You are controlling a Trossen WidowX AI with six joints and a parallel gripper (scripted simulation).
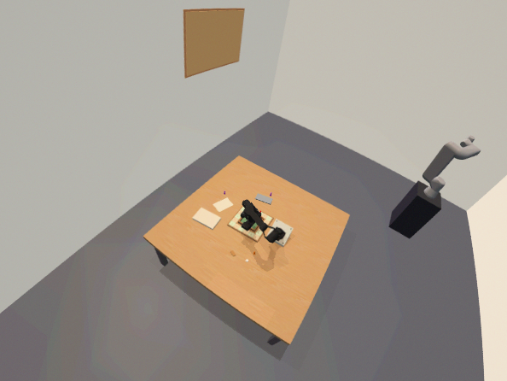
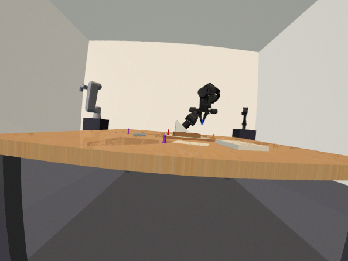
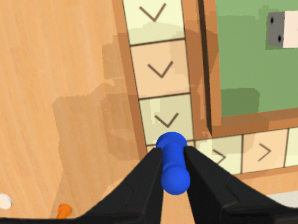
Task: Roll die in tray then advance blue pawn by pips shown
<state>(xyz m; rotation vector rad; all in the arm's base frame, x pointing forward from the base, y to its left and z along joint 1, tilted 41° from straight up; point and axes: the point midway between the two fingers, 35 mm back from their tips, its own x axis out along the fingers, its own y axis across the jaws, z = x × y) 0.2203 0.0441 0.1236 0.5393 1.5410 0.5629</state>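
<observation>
Right now the white die is 100 mm to the right of my gripper tip, 80 mm below it and 50 mm ahead of it. Also, from my gripper tip: blue pawn: 10 mm above; then green tray: 110 mm to the right, 100 mm below, 50 mm ahead; then orange pawn: 130 mm behind, 120 mm to the left, 90 mm below.
</observation>
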